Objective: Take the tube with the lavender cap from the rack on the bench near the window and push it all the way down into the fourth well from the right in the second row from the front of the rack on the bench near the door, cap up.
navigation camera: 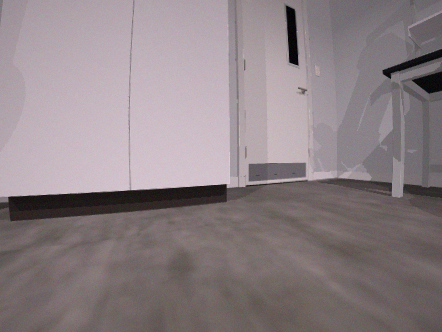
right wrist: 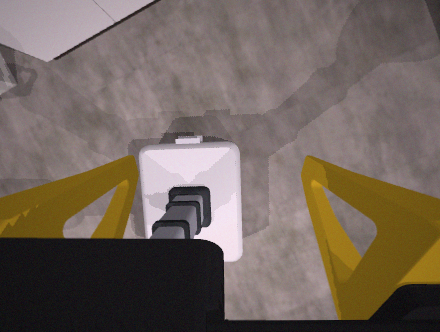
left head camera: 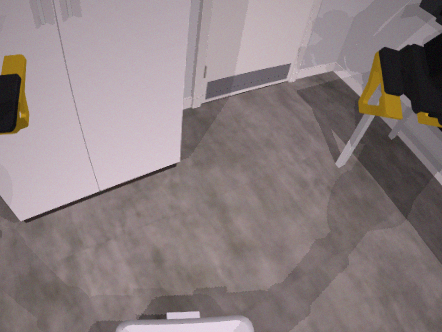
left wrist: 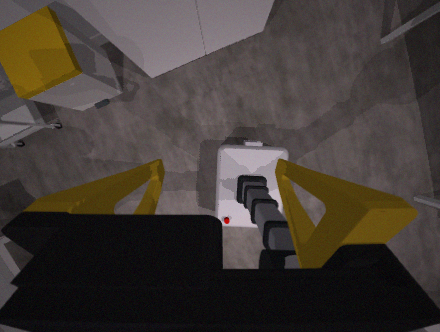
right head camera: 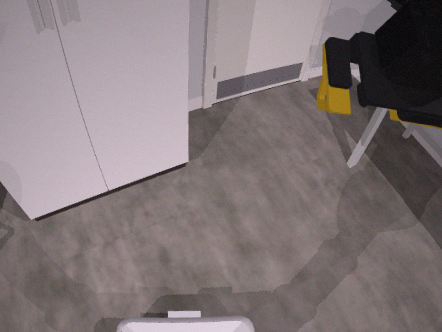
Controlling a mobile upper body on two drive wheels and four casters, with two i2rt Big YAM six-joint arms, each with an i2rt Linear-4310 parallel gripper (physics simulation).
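Frame: origin at the left arm's base, x ahead, y left, z up, level; metres.
Seen in the pictures: left gripper, fingertip midpoint: [left wrist: 219, 165]; right gripper, fingertip midpoint: [right wrist: 219, 165] [left head camera: 391, 112] [right head camera: 356, 108].
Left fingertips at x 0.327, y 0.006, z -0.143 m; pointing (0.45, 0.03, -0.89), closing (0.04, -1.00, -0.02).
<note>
A point is followed by its place in that frame.
The tube with the lavender cap and the two racks do not show in any view. A bench [navigation camera: 420, 65] @[x 1.100, y -1.295, z -0.681 m] with a dark top and pale legs stands at the right edge of the navigation camera view; part of it shows. My left gripper [left wrist: 219, 165] @[x 0.328, y 0.006, z -0.143 m] is open, its yellow fingers wide apart with nothing between them, over the white robot base. My right gripper [right wrist: 219, 165] @[x 0.339, y -0.445, z -0.135 m] is open and empty too, also high above the base. In the left head camera view one yellow finger of the left gripper shows at the left edge, and the right gripper shows at the upper right.
A tall white cabinet [left head camera: 125, 90] @[x 1.067, y -0.028, z -0.729 m] [right head camera: 130, 90] @[x 1.070, y -0.035, z -0.725 m] [navigation camera: 175, 100] @[x 1.062, y -0.016, z -0.919 m] stands at the left. A door [left head camera: 250, 40] @[x 1.838, y -0.692, z -0.951 m] [navigation camera: 275, 115] @[x 1.846, y -0.712, z -0.781 m] with a grey kick plate is behind it, to the right. The white robot base [left head camera: 185, 326] @[x 0.288, y -0.229, z -1.150 m] [left wrist: 230, 165] @[x 0.175, y -0.062, z -1.150 m] [right wrist: 220, 165] @[x 0.209, y -0.388, z -1.150 m] is below. A bench leg [left head camera: 352, 145] @[x 1.187, y -1.251, z -1.191 m] [right head camera: 364, 142] @[x 1.187, y -1.249, z -1.167 m] stands at the right.
</note>
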